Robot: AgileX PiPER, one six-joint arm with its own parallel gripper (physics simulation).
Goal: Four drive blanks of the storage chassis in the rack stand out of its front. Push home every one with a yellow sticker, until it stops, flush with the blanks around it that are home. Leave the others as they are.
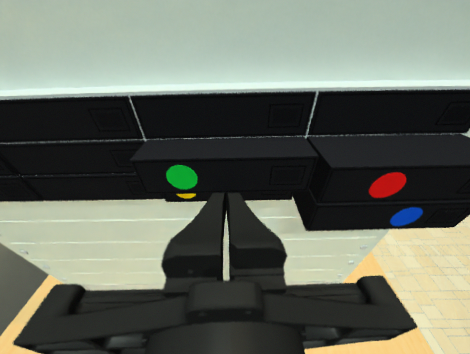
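The blank with the yellow sticker is in the bottom row, mostly hidden behind the green-stickered blank above it. The lower part of its yellow sticker shows. Its lower edge is almost level with that of the bottom-row blank to its left; whether they are exactly flush I cannot tell. The green-stickered blank stands out. To the right, the red-stickered blank and the blue-stickered blank below it stand out. My gripper is shut and empty, its tips at the yellow-stickered blank, just under the green-stickered one; contact is unclear.
Top-row blanks sit level with each other under the pale chassis top. Pale slatted panels lie below the bottom row. A dark grey surface is at the lower left, and tiled floor shows at the lower right.
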